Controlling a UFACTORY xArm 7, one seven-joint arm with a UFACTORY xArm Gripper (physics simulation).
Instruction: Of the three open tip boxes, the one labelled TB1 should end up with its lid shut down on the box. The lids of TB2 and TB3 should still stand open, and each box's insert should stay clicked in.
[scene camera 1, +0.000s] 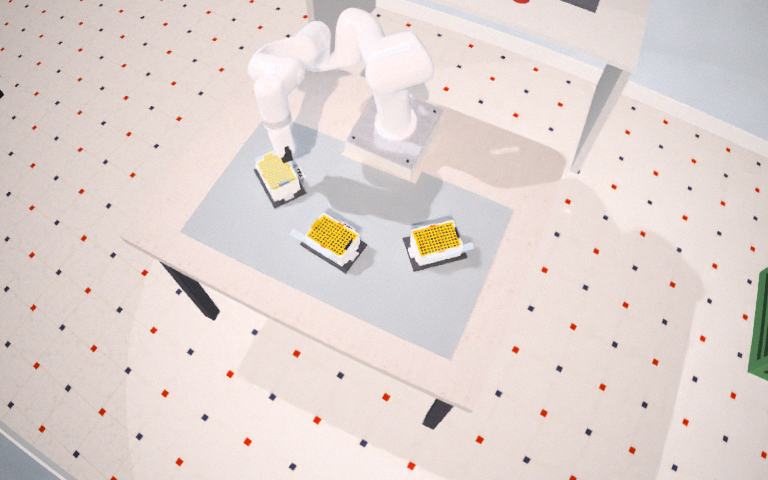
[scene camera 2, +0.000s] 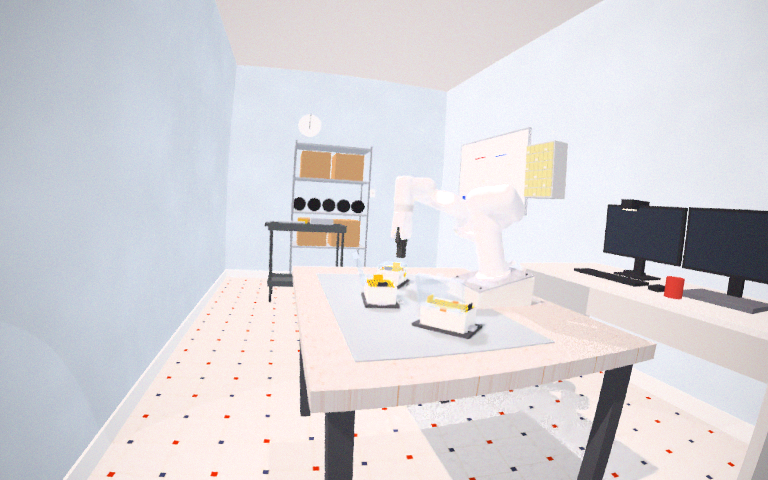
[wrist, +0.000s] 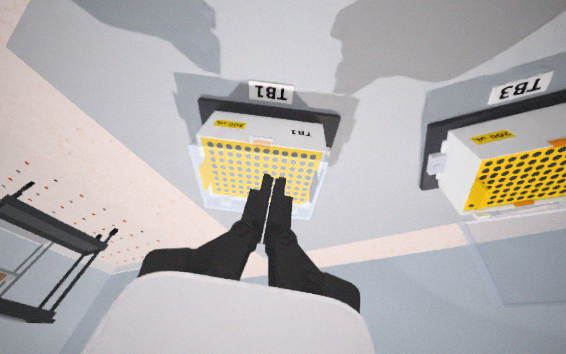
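Seen in the pictures: gripper, fingertip midpoint: (scene camera 1: 287, 159) (scene camera 2: 400, 257) (wrist: 272, 188); arm's base, origin of the base link: (scene camera 1: 395, 122) (scene camera 2: 493, 275).
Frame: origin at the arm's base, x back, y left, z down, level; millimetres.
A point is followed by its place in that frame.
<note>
Box TB1 (scene camera 1: 289, 193) @[x -318, y -208, z 64 mm] (scene camera 2: 390, 277) @[x -311, y -207, z 45 mm] (wrist: 272, 131) @[x -255, y -230, z 43 mm] has its clear lid (wrist: 220, 199) @[x -278, y -308, z 3 mm] folded low over the yellow insert. In the wrist view the lid's front edge looks slightly raised from the rim; whether it is fully down I cannot tell. My gripper (scene camera 1: 287, 158) @[x -267, y -228, z -27 mm] (scene camera 2: 400, 255) @[x -267, y -228, z -27 mm] (wrist: 272, 188) @[x -267, y -228, z -27 mm] is shut and empty, its tips above the lid in the wrist view; contact is unclear. TB3 (scene camera 1: 333, 235) (scene camera 2: 380, 294) @[x -433, y 36, z 43 mm] (wrist: 465, 150) @[x -367, y -73, z 41 mm] is the middle box, its lid standing open. TB2 (scene camera 1: 436, 240) (scene camera 2: 446, 318) also has its lid open. Yellow inserts sit in all three boxes.
The boxes stand on dark bases on a grey mat (scene camera 1: 362, 300) @[x -536, y 116, z 81 mm] (scene camera 2: 385, 350) @[x -527, y 350, z 81 mm] on the table. The arm's base block (scene camera 1: 390, 148) @[x -84, y 16, z 20 mm] (scene camera 2: 498, 293) @[x -51, y 105, z 37 mm] stands at the table's back edge. A desk with monitors (scene camera 2: 645, 230) stands beside the table, and a dark side table (scene camera 2: 305, 227) farther off.
</note>
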